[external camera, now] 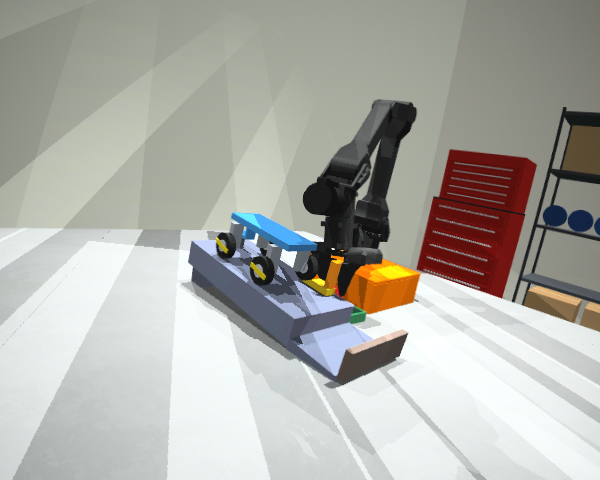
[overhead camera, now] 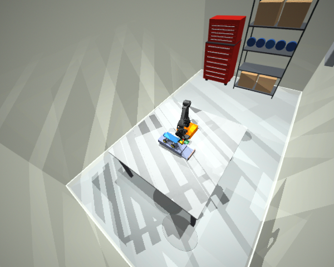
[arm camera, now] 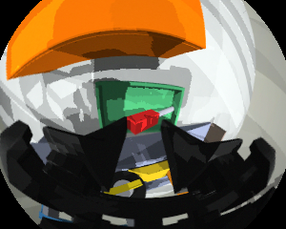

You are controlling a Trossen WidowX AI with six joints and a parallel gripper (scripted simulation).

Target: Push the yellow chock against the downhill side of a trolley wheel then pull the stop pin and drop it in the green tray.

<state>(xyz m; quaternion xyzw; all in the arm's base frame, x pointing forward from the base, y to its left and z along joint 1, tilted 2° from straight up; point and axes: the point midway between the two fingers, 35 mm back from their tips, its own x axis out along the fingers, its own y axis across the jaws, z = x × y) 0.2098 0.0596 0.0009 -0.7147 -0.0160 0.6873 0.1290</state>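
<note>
My gripper tip is now 7 cm short of the yellow chock, 4 cm below it and 1 cm to the right of it. The rest, counted from my gripper tip: grey-blue ramp 11 cm ahead, 10 cm to the right, 1 cm above; then stop pin 2 cm to the left, 1 cm below; then trolley 11 cm ahead, 10 cm to the right, 7 cm above.
</note>
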